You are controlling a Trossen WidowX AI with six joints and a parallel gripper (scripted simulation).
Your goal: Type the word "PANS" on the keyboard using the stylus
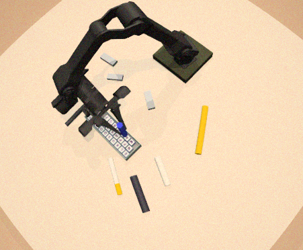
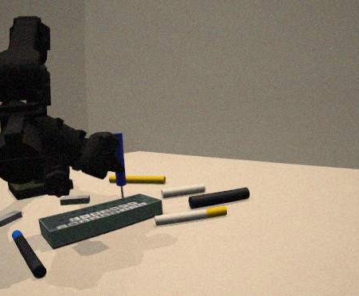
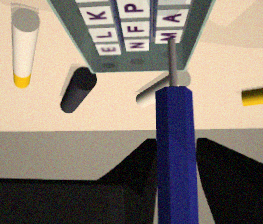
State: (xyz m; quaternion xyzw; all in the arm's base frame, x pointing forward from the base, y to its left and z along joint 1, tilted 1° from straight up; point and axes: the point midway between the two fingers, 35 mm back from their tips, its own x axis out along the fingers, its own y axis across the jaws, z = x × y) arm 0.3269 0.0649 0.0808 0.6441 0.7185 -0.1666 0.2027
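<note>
Now: the white-and-yellow marker 11 cm ahead of my gripper tip, 8 cm to the left of it and 7 cm below it. Also, from my gripper tip: white rod (2 cm behind, 15 cm to the left, 7 cm below); then stylus tip (5 cm below); then stylus (1 cm below).
</note>
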